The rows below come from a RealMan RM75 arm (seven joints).
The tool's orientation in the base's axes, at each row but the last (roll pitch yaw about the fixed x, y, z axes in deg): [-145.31 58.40 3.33]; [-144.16 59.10 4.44]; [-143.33 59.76 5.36]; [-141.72 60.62 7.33]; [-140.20 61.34 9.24]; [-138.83 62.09 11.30]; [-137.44 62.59 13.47]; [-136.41 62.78 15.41]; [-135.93 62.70 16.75]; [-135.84 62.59 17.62]
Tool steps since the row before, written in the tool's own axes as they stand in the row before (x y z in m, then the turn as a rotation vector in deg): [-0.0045 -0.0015 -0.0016 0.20 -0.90 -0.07]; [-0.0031 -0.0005 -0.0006 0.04 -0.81 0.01]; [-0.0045 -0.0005 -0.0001 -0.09 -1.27 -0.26]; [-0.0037 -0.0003 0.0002 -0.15 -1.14 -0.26]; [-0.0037 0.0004 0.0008 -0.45 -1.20 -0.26]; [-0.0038 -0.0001 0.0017 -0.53 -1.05 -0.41]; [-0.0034 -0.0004 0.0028 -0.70 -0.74 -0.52]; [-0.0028 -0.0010 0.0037 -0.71 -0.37 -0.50]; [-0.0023 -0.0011 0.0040 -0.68 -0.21 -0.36]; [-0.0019 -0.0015 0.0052 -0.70 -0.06 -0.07]
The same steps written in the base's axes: [-0.0005 0.0003 0.0050 0.55 0.73 0.13]; [-0.0009 0.0000 0.0031 0.37 0.69 0.21]; [-0.0020 0.0002 0.0041 0.71 0.93 0.56]; [-0.0018 0.0001 0.0032 0.62 0.82 0.58]; [-0.0025 -0.0002 0.0028 0.50 0.85 0.86]; [-0.0030 0.0006 0.0028 0.52 0.63 0.94]; [-0.0036 0.0014 0.0022 0.40 0.30 1.03]; [-0.0038 0.0023 0.0016 0.24 -0.01 0.91]; [-0.0038 0.0026 0.0011 0.07 -0.08 0.79]; [-0.0045 0.0035 0.0005 -0.23 -0.08 0.66]
